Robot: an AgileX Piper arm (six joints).
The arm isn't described. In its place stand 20 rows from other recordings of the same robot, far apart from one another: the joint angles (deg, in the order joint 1, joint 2, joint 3, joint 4, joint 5, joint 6), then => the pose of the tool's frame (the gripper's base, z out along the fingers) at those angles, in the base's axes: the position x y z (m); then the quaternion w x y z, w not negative.
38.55, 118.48, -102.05, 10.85, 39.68, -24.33 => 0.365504 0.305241 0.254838 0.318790 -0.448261 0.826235 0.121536
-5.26, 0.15, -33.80, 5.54, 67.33, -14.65 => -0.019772 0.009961 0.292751 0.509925 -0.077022 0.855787 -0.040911
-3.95, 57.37, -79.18, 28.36, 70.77, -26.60 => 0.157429 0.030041 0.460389 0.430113 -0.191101 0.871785 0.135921
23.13, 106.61, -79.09, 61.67, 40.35, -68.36 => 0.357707 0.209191 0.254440 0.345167 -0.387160 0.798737 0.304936
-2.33, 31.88, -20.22, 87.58, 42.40, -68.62 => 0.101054 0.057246 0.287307 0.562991 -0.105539 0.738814 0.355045
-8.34, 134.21, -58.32, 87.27, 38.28, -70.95 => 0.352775 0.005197 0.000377 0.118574 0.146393 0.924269 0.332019
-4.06, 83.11, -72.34, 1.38, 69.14, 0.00 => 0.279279 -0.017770 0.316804 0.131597 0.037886 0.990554 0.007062
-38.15, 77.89, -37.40, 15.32, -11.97, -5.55 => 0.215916 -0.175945 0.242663 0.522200 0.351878 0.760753 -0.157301
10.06, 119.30, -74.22, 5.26, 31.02, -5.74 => 0.400467 0.075412 0.119792 0.162744 -0.100860 0.980841 0.035941
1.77, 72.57, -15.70, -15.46, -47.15, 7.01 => 0.212500 0.024359 0.211338 0.668432 -0.100626 0.734328 0.061928
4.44, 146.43, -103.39, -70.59, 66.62, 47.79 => 0.483672 -0.041462 0.065651 0.125132 0.024765 0.861265 -0.491886
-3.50, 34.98, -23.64, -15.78, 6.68, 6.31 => 0.130679 -0.010877 0.290572 0.618664 -0.030133 0.780762 -0.082206
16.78, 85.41, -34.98, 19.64, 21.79, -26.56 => 0.230472 0.081354 0.161845 0.201810 -0.224026 0.950393 0.076410
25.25, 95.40, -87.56, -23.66, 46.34, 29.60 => 0.351624 0.136626 0.346689 0.389698 -0.046059 0.919736 -0.009991
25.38, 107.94, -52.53, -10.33, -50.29, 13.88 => 0.347503 0.178752 0.199622 0.659770 -0.159813 0.692468 0.244238
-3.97, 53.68, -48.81, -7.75, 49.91, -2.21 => 0.172239 -0.021364 0.327094 0.339086 -0.008702 0.937142 -0.081909
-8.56, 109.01, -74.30, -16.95, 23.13, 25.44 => 0.406757 -0.071765 0.201050 0.326099 0.168893 0.928741 -0.050743
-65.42, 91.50, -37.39, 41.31, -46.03, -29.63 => 0.087675 -0.295612 0.213552 0.422937 0.544043 0.538080 -0.485399
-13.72, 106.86, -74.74, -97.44, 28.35, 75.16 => 0.403574 -0.142637 0.255778 0.442656 0.065796 0.817877 -0.361667
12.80, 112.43, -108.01, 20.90, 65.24, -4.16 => 0.415562 0.124644 0.316998 0.201695 -0.103909 0.954587 0.193095
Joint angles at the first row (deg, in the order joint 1, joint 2, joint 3, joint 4, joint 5, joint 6):
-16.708 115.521 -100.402 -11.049 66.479 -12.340
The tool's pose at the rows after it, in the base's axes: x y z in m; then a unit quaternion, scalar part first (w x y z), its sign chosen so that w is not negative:
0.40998 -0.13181 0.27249 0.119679 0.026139 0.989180 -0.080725
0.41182 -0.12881 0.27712 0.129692 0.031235 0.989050 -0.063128
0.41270 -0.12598 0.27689 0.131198 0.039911 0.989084 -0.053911
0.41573 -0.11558 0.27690 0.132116 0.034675 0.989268 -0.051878
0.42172 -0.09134 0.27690 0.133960 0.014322 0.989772 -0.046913
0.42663 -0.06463 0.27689 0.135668 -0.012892 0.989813 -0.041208
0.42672 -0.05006 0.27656 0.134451 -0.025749 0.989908 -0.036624
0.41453 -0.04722 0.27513 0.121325 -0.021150 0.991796 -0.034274
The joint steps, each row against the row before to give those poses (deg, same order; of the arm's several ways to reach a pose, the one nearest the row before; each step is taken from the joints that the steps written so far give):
0.000 -0.541 -3.892 5.374 2.168 0.000
0.001 0.000 -1.057 2.316 0.458 0.000
0.213 0.053 -0.060 0.917 0.134 1.009
1.453 -0.001 0.000 -0.076 0.001 0.864
3.316 0.000 0.000 0.001 0.000 0.959
3.583 0.000 0.000 0.120 0.000 0.406
1.888 -0.348 0.607 0.191 -0.001 0.362
0.218 -2.346 3.905 -0.065 0.000 0.799

